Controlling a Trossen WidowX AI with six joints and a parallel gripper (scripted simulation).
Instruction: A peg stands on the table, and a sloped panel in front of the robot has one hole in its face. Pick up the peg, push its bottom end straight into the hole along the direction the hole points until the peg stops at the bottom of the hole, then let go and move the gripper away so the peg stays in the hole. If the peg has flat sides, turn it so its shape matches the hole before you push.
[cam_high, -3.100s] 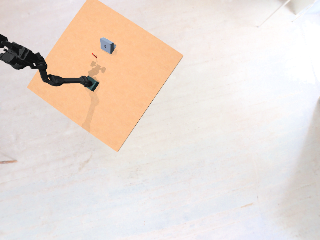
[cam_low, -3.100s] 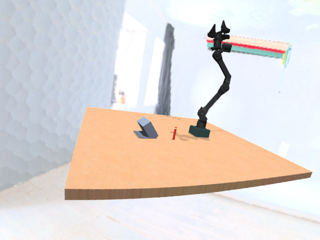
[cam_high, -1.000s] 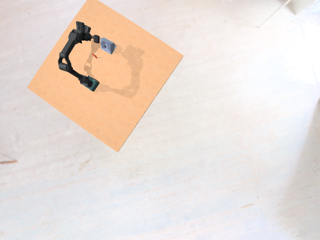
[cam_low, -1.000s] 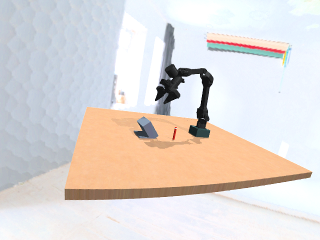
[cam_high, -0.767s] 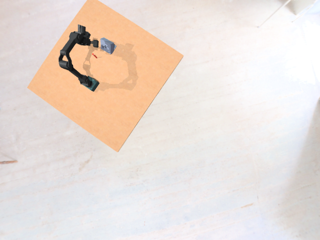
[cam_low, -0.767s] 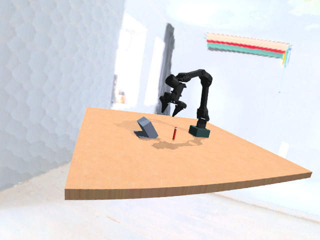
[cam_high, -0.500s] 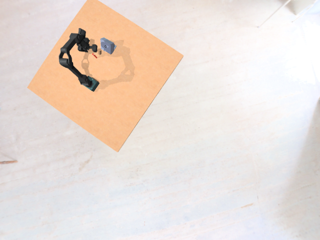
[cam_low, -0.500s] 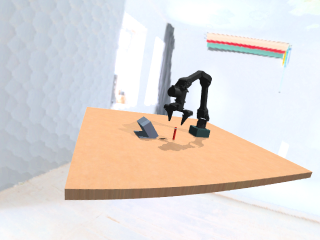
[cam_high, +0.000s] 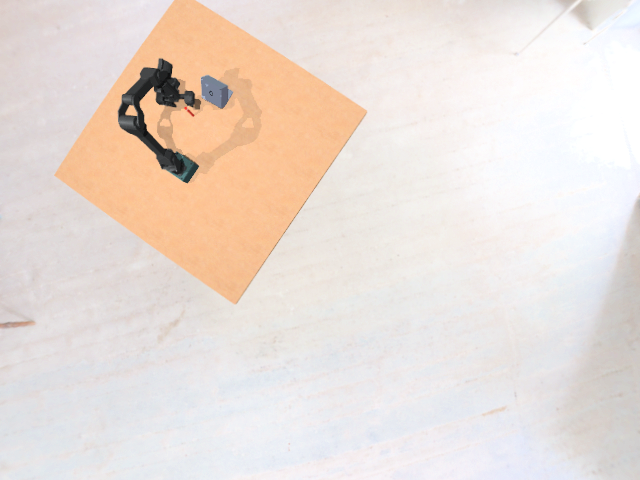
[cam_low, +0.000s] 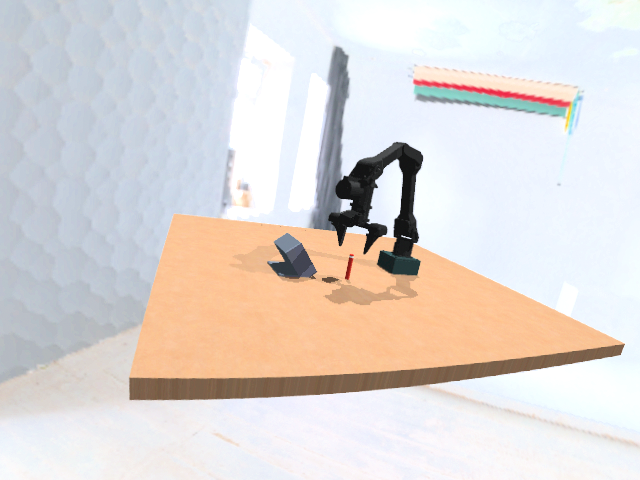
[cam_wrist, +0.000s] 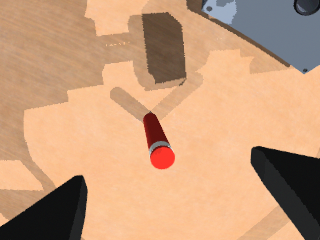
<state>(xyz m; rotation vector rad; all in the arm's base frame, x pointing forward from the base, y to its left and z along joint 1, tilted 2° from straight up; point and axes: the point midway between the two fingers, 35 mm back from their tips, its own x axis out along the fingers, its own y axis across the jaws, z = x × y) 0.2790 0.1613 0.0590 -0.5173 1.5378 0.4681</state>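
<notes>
My gripper tip is 40 mm above the peg. From my gripper tip the other things lie so: sloped panel 170 mm ahead, 50 mm below, 40 mm to the right; then flat foot 190 mm ahead, 90 mm below, 40 mm to the right.
</notes>
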